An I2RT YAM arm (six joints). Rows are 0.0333 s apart.
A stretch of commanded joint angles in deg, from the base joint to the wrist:
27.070, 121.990, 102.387, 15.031, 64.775, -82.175
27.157, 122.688, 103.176, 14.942, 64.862, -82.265
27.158, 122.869, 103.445, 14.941, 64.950, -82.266
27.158, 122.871, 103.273, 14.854, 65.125, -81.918
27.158, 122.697, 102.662, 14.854, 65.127, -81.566
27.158, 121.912, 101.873, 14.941, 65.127, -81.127
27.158, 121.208, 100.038, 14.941, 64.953, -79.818
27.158, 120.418, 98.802, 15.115, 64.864, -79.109
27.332, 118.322, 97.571, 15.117, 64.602, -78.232
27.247, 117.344, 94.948, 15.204, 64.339, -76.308
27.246, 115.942, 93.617, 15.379, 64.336, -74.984
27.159, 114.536, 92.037, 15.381, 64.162, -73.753
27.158, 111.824, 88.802, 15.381, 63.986, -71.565
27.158, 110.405, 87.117, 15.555, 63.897, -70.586
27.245, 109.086, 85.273, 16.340, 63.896, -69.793
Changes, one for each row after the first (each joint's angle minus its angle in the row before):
0.087, 0.698, 0.789, -0.089, 0.087, -0.090
0.001, 0.181, 0.269, -0.001, 0.088, -0.001
0.000, 0.002, -0.172, -0.087, 0.175, 0.348
0.000, -0.174, -0.611, 0.000, 0.002, 0.352
0.000, -0.785, -0.789, 0.087, 0.000, 0.439
0.000, -0.704, -1.835, 0.000, -0.174, 1.309
0.000, -0.790, -1.236, 0.174, -0.089, 0.709
0.174, -2.096, -1.231, 0.002, -0.262, 0.877
-0.085, -0.978, -2.623, 0.087, -0.263, 1.924
-0.001, -1.402, -1.331, 0.175, -0.003, 1.324
-0.087, -1.406, -1.580, 0.002, -0.174, 1.231
-0.001, -2.712, -3.235, 0.000, -0.176, 2.188
0.000, -1.419, -1.685, 0.174, -0.089, 0.979
0.087, -1.319, -1.844, 0.785, -0.001, 0.793

